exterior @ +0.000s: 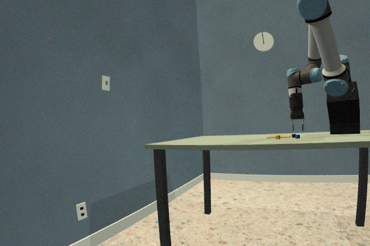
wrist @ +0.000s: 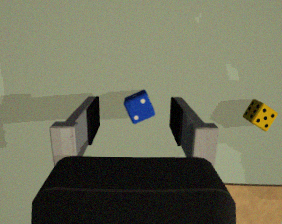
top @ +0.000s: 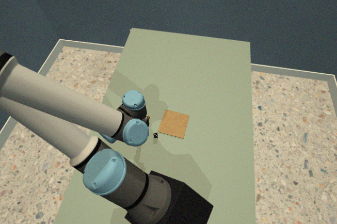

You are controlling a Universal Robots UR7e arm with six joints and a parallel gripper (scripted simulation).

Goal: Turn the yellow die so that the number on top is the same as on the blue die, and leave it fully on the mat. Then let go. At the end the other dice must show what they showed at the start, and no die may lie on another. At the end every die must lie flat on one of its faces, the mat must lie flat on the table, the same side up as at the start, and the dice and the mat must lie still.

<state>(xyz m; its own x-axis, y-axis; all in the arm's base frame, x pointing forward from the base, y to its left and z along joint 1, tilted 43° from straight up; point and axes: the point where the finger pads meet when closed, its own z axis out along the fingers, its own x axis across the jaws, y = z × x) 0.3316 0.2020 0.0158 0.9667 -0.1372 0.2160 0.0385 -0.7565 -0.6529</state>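
Right now the blue die is 5 cm below my hand. Also, from my hand: tan mat: 15 cm to the right, 11 cm ahead, 6 cm below; black die: 8 cm to the right, 5 cm below, 2 cm ahead; yellow die: 11 cm ahead, 5 cm below, 1 cm to the right.
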